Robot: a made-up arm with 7 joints. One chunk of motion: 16 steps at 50 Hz.
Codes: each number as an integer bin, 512 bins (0 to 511) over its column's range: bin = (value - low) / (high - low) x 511, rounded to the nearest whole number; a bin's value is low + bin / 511 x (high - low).
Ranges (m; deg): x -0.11..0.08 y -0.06..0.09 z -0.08..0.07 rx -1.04..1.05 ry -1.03..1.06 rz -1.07..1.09
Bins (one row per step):
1: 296 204 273 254 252 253
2: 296 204 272 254 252 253
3: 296 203 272 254 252 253
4: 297 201 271 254 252 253
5: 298 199 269 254 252 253
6: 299 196 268 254 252 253
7: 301 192 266 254 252 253
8: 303 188 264 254 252 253
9: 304 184 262 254 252 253
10: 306 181 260 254 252 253
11: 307 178 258 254 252 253
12: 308 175 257 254 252 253
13: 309 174 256 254 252 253
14: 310 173 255 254 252 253
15: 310 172 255 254 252 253
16: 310 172 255 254 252 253
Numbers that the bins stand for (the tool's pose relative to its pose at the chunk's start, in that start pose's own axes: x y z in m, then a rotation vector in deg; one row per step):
1: 0.0001 -0.0001 0.0001 0.00 0.00 0.00
2: 0.0001 -0.0001 -0.0002 0.00 0.00 0.00
3: 0.0001 -0.0004 -0.0002 0.00 0.00 0.00
4: 0.0004 -0.0010 -0.0005 0.00 0.00 0.00
5: 0.0008 -0.0016 -0.0010 0.00 0.00 0.00
6: 0.0012 -0.0025 -0.0013 0.00 0.00 0.00
7: 0.0019 -0.0036 -0.0019 0.00 0.00 0.00
8: 0.0027 -0.0048 -0.0025 0.00 0.00 0.00
9: 0.0030 -0.0060 -0.0031 0.00 0.00 0.00
10: 0.0038 -0.0069 -0.0037 0.00 0.00 0.00
11: 0.0041 -0.0077 -0.0043 0.00 0.00 0.00
12: 0.0045 -0.0086 -0.0046 0.00 0.00 0.00
13: 0.0049 -0.0089 -0.0049 0.00 0.00 0.00
14: 0.0053 -0.0092 -0.0051 0.00 0.00 0.00
15: 0.0053 -0.0095 -0.0051 0.00 0.00 0.00
16: 0.0053 -0.0095 -0.0051 0.00 0.00 0.00

